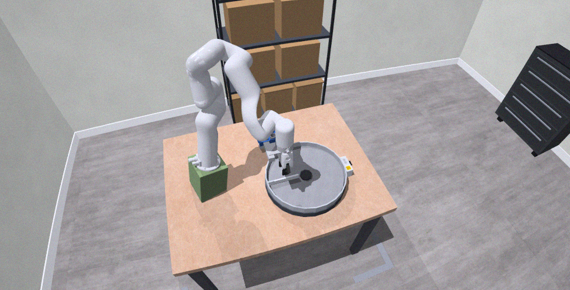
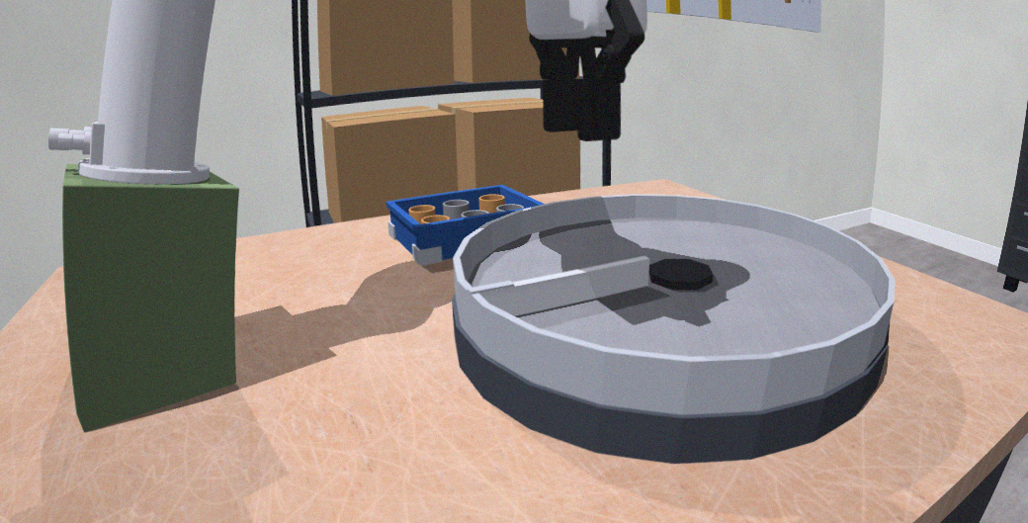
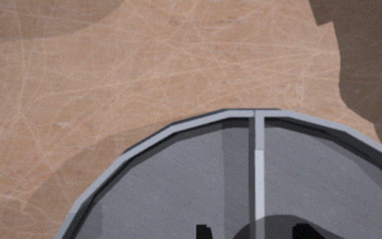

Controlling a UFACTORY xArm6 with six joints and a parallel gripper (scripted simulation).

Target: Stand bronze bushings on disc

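Now: the blue crate 120 mm ahead of my hand, 380 mm to the left of it and 200 mm below it. Also, from my hand: turntable disc: 140 mm ahead, 10 mm to the left, 170 mm below.
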